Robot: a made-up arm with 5 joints. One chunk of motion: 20 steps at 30 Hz.
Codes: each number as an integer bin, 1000 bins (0 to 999) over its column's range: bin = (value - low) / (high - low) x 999, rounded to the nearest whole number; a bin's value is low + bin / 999 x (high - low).
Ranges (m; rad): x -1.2..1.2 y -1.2..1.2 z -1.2..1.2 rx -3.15..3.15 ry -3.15..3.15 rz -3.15..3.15
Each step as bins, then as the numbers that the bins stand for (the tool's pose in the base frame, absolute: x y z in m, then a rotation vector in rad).
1 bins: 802 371 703 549 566 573
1 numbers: 0.7267 -0.3087 0.4889 0.3122 0.4194 0.4635
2 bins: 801 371 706 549 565 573
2 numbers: 0.7243 -0.3087 0.4961 0.3122 0.4131 0.4635
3 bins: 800 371 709 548 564 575
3 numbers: 0.7219 -0.3087 0.5033 0.3059 0.4068 0.4761
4 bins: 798 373 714 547 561 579
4 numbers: 0.7171 -0.3039 0.5153 0.2995 0.3878 0.5014
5 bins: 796 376 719 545 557 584
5 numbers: 0.7123 -0.2967 0.5273 0.2869 0.3626 0.5329
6 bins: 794 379 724 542 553 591
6 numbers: 0.7075 -0.2895 0.5393 0.2680 0.3374 0.5770
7 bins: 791 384 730 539 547 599
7 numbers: 0.7003 -0.2775 0.5538 0.2491 0.2995 0.6275
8 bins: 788 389 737 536 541 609
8 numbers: 0.6931 -0.2655 0.5706 0.2302 0.2617 0.6905
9 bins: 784 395 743 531 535 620
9 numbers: 0.6835 -0.2511 0.5850 0.1986 0.2239 0.7599
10 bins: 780 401 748 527 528 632
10 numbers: 0.6739 -0.2366 0.5970 0.1734 0.1797 0.8356
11 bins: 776 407 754 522 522 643
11 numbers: 0.6643 -0.2222 0.6114 0.1419 0.1419 0.9050
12 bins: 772 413 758 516 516 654
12 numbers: 0.6547 -0.2078 0.6210 0.1041 0.1041 0.9743
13 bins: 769 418 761 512 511 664
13 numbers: 0.6474 -0.1958 0.6282 0.0788 0.0725 1.0374
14 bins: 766 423 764 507 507 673
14 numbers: 0.6402 -0.1838 0.6354 0.0473 0.0473 1.0941
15 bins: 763 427 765 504 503 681
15 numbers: 0.6330 -0.1742 0.6378 0.0284 0.0221 1.1446
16 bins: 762 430 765 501 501 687
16 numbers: 0.6306 -0.1670 0.6378 0.0095 0.0095 1.1824
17 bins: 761 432 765 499 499 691
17 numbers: 0.6282 -0.1622 0.6378 -0.0032 -0.0032 1.2077
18 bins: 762 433 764 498 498 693
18 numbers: 0.6306 -0.1598 0.6354 -0.0095 -0.0095 1.2203
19 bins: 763 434 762 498 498 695
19 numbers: 0.6330 -0.1574 0.6306 -0.0095 -0.0095 1.2329
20 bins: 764 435 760 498 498 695
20 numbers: 0.6354 -0.1550 0.6258 -0.0095 -0.0095 1.2329
